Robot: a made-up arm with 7 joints.
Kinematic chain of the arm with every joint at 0, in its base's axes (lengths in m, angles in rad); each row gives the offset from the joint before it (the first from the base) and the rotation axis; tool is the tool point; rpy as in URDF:
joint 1: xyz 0 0 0.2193 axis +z
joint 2: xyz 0 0 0 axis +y
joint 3: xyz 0 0 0.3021 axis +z
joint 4: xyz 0.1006 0 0 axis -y
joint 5: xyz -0.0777 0 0.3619 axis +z
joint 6: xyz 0 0 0 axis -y
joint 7: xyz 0.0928 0 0 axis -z
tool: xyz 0 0 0 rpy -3.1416 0 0
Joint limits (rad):
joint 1: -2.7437..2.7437
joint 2: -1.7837..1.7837
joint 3: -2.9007..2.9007
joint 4: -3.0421..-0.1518
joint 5: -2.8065..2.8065
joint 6: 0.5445..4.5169
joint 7: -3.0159..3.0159
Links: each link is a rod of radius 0.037 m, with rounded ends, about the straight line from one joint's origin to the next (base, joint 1, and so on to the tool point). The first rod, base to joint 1, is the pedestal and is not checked.
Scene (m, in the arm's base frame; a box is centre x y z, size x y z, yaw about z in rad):
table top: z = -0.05
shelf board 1: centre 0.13 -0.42 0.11 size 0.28 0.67 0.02 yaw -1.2
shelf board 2: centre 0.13 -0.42 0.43 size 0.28 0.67 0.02 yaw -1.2
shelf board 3: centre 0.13 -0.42 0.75 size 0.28 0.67 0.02 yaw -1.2
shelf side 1: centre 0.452 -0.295 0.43 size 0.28 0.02 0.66 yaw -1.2
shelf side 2: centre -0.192 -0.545 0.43 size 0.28 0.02 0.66 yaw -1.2
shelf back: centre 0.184 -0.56 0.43 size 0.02 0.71 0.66 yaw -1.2
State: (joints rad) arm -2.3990 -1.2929 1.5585 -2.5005 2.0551 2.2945 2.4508
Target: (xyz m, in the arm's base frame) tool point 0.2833 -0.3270 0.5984
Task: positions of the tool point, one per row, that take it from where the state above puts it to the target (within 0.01 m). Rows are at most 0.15 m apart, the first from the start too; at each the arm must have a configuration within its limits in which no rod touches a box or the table.
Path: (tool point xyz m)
1: 0.2368 -0.2313 0.2645
2: 0.2075 -0.1582 0.2658
3: 0.1628 -0.0976 0.2724
4: 0.2014 -0.1236 0.3248
5: 0.2208 -0.1431 0.4040
6: 0.2182 -0.1433 0.5000
7: 0.1999 -0.1125 0.5984
8: 0.2511 -0.2246 0.6047
9: 0.2833 -0.3270 0.5984

